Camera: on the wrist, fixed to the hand. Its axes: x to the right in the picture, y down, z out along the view.
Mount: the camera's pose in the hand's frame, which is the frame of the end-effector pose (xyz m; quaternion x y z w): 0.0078 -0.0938 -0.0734 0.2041 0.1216 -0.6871 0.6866
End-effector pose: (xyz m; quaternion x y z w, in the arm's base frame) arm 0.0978 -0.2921 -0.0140 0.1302 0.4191 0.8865 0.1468
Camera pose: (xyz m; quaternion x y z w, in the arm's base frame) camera 0.0788 -0.2841 -0.1316 -0.2764 0.5760 0.4381 0.6324
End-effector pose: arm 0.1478 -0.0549 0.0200 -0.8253 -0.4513 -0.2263 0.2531
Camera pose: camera 0.0604 -0.0521 0.1012 -0.1774 -0.8923 -0.3375 0.2416
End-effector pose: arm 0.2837 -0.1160 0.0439 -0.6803 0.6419 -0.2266 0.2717
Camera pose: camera 0.3064 -0.1269 0.1606 -0.8251 -0.0399 -0.5560 0.0916
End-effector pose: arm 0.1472 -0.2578 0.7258 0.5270 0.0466 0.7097 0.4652
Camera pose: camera 0.1464 -0.1683 0.6468 0.3385 0.5955 0.2222 0.6938
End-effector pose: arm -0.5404 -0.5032 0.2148 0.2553 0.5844 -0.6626 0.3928
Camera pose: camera -0.6305 -0.4326 0.2487 0.0655 -0.4892 0.8131 0.3087
